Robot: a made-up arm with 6 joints. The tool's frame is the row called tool.
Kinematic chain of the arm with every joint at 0, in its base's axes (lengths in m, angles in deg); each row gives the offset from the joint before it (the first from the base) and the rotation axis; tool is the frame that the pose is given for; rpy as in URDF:
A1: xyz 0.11 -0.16 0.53 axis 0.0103 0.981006 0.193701
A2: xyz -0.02 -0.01 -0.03 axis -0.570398 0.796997 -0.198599
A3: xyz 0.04 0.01 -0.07 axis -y
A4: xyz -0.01 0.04 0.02 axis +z
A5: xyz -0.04 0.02 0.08 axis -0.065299 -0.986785 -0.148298
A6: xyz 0.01 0.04 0 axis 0.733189 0.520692 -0.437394
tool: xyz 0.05 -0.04 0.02 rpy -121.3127 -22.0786 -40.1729
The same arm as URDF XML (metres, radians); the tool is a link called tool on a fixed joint. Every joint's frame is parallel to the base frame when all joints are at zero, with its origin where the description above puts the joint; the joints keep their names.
<robot name="arm">
  <joint name="tool_joint" type="fixed">
    <parent link="link6"/>
    <child link="tool"/>
    <origin xyz="0.05 -0.04 0.02" rpy="-2.1173 -0.3853 -0.7011"/>
  </joint>
  <joint name="A6" type="continuous">
    <parent link="link5"/>
    <child link="link6"/>
    <origin xyz="0.01 0.04 0"/>
    <axis xyz="0.733189 0.520692 -0.437394"/>
  </joint>
  <joint name="A5" type="continuous">
    <parent link="link4"/>
    <child link="link5"/>
    <origin xyz="-0.04 0.02 0.08"/>
    <axis xyz="-0.065299 -0.986785 -0.148298"/>
  </joint>
  <joint name="A4" type="continuous">
    <parent link="link3"/>
    <child link="link4"/>
    <origin xyz="-0.01 0.04 0.02"/>
    <axis xyz="0 0 1"/>
  </joint>
  <joint name="A3" type="continuous">
    <parent link="link2"/>
    <child link="link3"/>
    <origin xyz="0.04 0.01 -0.07"/>
    <axis xyz="0 -1 0"/>
  </joint>
  <joint name="A2" type="continuous">
    <parent link="link1"/>
    <child link="link2"/>
    <origin xyz="-0.02 -0.01 -0.03"/>
    <axis xyz="-0.570398 0.796997 -0.198599"/>
  </joint>
  <joint name="A1" type="continuous">
    <parent link="base_link"/>
    <child link="link1"/>
    <origin xyz="0.11 -0.16 0.53"/>
    <axis xyz="0.0103 0.981006 0.193701"/>
  </joint>
  <link name="base_link"/>
  <link name="link1"/>
  <link name="link2"/>
  <link name="link3"/>
  <link name="link4"/>
  <link name="link5"/>
  <link name="link6"/>
  <link name="tool"/>
</robot>

